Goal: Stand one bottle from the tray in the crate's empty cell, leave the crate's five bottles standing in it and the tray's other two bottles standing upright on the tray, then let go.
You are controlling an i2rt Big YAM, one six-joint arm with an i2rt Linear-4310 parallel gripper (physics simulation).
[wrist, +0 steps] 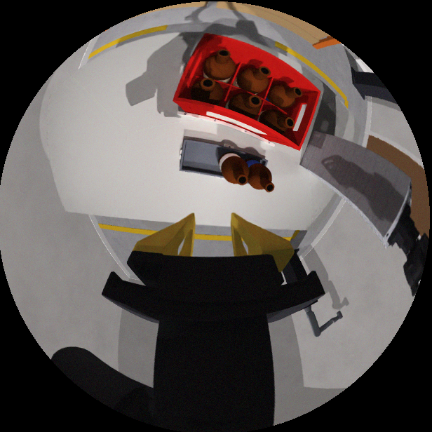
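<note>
The red crate (195,106) stands at the upper middle of the wrist view, with a brown bottle in each of its cells, among them a back-left bottle (220,66), a front-left bottle (209,91) and a front-right bottle (277,121). The bottles in it look upright. The grey tray (197,156) lies on the near side of the crate. Two brown bottles, one (233,167) beside the other (259,176), stand upright at its right end; its left part is bare. My gripper (212,217) is partly open with nothing between its yellow fingers, apart from the tray and its bottles.
The pale table top (120,160) carries the crate and tray. A grey metallic slab (367,175) lies right of the crate, with a dark jointed device (412,255) at its far end. A grey hooked bar (317,325) shows at the lower right.
</note>
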